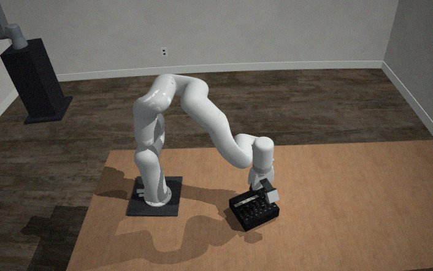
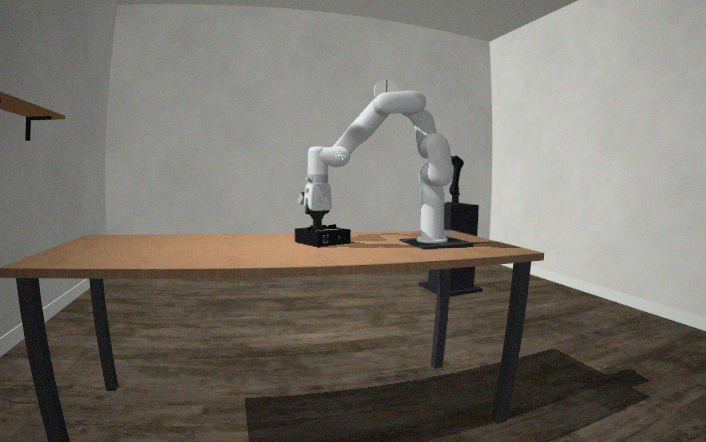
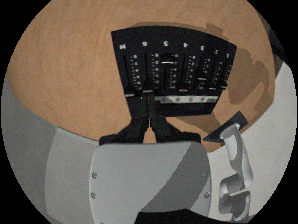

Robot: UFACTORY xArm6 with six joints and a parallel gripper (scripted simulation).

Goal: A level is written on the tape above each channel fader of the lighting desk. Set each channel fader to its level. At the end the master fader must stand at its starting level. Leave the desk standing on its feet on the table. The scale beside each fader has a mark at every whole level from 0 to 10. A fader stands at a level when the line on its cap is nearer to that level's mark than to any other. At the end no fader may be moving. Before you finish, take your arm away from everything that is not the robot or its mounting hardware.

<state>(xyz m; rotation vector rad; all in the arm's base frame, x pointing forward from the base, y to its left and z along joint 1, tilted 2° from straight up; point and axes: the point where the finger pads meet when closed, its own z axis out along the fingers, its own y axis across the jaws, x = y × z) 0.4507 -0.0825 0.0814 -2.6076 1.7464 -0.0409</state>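
My hand is 3 cm short of the fader, 1 cm to the left of it and 1 cm above it.
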